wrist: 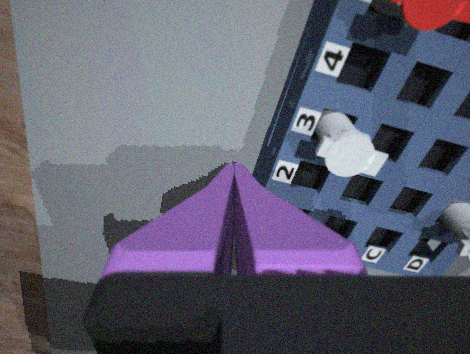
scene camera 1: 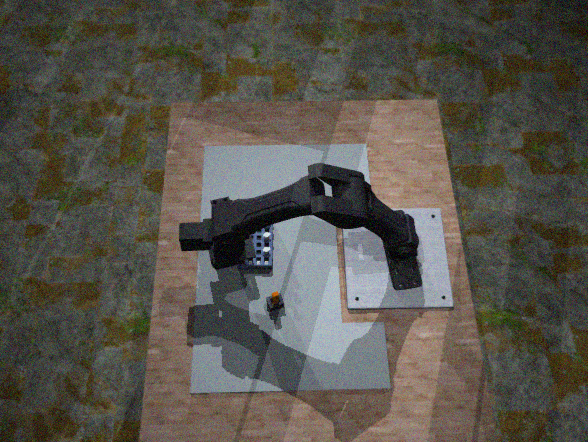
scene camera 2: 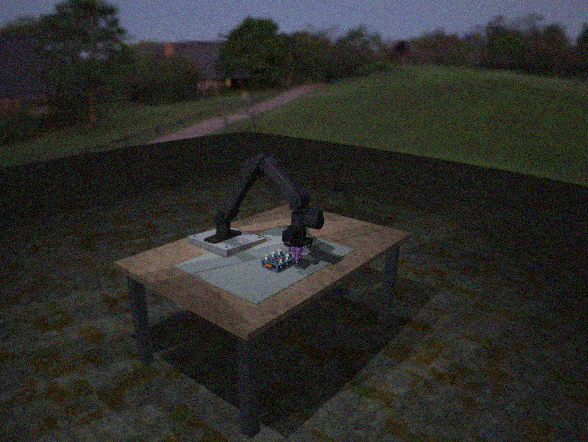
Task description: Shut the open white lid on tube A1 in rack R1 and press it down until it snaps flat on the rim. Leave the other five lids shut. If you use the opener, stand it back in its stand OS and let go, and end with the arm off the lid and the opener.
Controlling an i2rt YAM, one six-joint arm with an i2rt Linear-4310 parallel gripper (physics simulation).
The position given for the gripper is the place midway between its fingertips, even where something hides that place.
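Scene camera 1: gripper (scene camera 1: 233,261). Wrist view: gripper (wrist: 234,176), grey mat (wrist: 126,116).
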